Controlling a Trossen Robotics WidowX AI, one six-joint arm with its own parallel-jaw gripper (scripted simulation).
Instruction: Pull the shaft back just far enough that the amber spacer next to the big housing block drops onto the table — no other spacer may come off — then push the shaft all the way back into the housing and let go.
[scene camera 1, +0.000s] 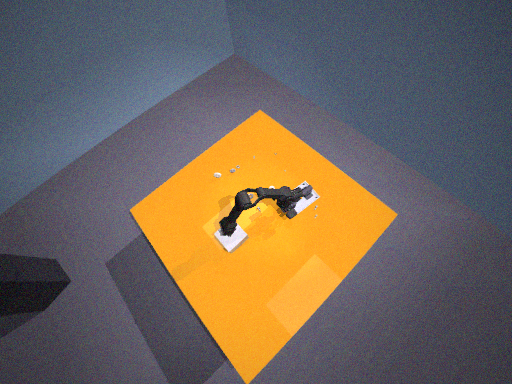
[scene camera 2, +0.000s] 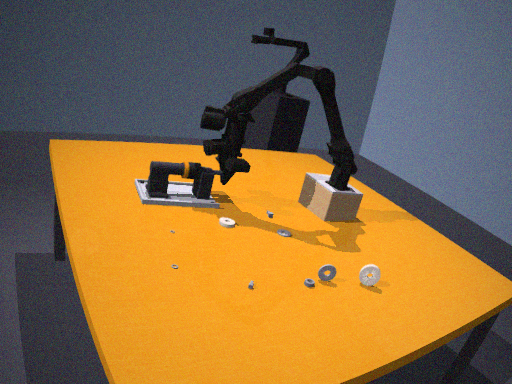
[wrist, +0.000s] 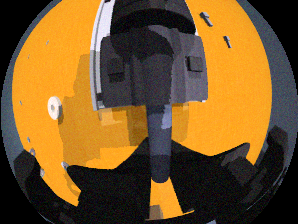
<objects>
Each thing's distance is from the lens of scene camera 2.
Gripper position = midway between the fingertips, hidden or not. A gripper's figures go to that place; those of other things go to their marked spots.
gripper point(scene camera 2: 222, 184): 131 cm
dark housing block point(scene camera 2: 157, 189): 124 cm
</objects>
